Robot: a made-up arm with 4 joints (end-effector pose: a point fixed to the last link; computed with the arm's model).
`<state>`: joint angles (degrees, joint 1 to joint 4).
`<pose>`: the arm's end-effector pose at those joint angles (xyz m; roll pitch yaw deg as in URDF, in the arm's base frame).
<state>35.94 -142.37 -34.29 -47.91</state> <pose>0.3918 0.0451 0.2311 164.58 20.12 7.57</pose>
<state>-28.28 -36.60 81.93 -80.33</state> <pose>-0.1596 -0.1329 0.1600 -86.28 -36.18 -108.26</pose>
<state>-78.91 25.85 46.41 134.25</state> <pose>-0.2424 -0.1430 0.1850 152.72 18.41 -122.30</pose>
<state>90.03 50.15 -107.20 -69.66</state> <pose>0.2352 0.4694 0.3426 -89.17 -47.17 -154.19</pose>
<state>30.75 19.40 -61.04 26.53</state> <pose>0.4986 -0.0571 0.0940 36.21 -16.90 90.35</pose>
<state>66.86 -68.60 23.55 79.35</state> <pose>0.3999 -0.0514 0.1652 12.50 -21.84 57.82</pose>
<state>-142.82 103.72 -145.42 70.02</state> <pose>-0.4304 0.0501 0.4347 -36.50 -33.46 46.47</pose>
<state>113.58 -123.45 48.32 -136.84</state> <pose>0.2031 0.1287 0.1110 88.35 -38.55 145.34</pose>
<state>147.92 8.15 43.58 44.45</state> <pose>0.1485 0.2926 0.0847 50.37 5.61 104.63</pose>
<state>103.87 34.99 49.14 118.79</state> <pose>0.2272 0.1444 0.1742 143.39 25.70 60.43</pose>
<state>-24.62 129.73 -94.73 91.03</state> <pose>0.1751 -0.4524 0.2926 -83.30 -50.04 -122.00</pose>
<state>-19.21 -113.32 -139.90 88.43</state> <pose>0.1406 -0.5365 -0.0155 -152.17 36.26 179.23</pose>
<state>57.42 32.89 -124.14 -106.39</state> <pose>0.3530 0.2534 0.3706 -126.34 -26.71 -173.66</pose>
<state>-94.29 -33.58 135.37 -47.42</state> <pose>-0.0160 -0.0007 -0.0044 -22.13 -22.87 125.14</pose>
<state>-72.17 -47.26 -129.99 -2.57</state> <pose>-0.0163 -0.4467 -0.0710 32.25 34.24 68.85</pose>
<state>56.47 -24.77 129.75 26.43</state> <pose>0.0756 -0.0280 -0.0202 42.87 -18.79 -76.02</pose>
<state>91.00 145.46 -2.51 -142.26</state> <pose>0.3068 0.1885 0.0534 3.23 -1.42 88.93</pose>
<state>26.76 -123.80 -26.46 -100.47</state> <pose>0.3381 -0.0321 0.2119 132.74 21.73 11.28</pose>
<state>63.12 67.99 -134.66 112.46</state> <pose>0.3194 0.1759 0.3372 52.36 -41.26 -137.65</pose>
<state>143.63 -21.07 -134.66 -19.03</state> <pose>-0.3149 0.2711 0.0358 -3.88 14.82 -79.73</pose>
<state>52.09 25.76 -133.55 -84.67</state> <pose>0.3119 0.2660 0.3567 -103.06 -18.36 -171.36</pose>
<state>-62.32 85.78 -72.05 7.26</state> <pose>-0.0210 -0.5126 0.1813 83.80 -71.58 -49.52</pose>
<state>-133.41 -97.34 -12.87 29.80</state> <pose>-0.4268 0.0885 0.2943 -67.73 12.76 -135.08</pose>
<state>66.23 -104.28 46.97 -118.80</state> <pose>0.2073 -0.0702 0.1606 130.74 -45.11 81.03</pose>
